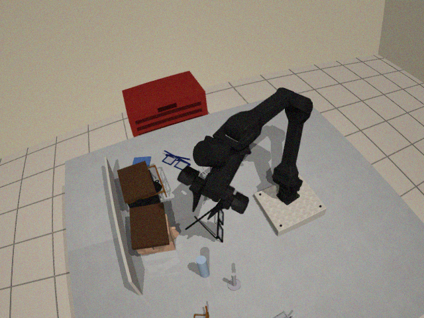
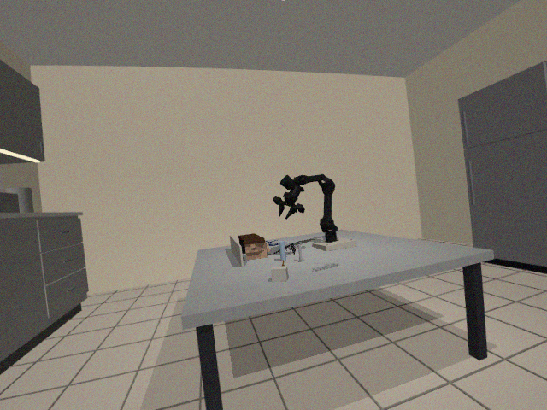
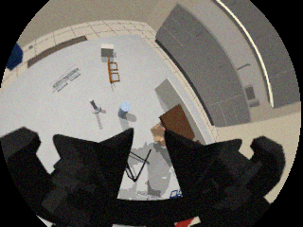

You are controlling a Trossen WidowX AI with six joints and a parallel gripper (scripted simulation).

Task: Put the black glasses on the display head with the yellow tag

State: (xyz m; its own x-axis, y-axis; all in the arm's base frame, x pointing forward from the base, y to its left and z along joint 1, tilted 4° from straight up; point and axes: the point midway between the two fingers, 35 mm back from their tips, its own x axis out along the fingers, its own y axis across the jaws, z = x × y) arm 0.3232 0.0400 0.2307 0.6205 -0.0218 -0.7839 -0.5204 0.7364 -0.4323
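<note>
Now: the grey peg 140 mm to the left of my gripper tip and 200 mm below it. From my gripper tip the other things lie so: light blue cylinder (50 mm ahead, 60 mm to the left, 170 mm below); white board (210 mm ahead, 270 mm to the right, 170 mm below).
</note>
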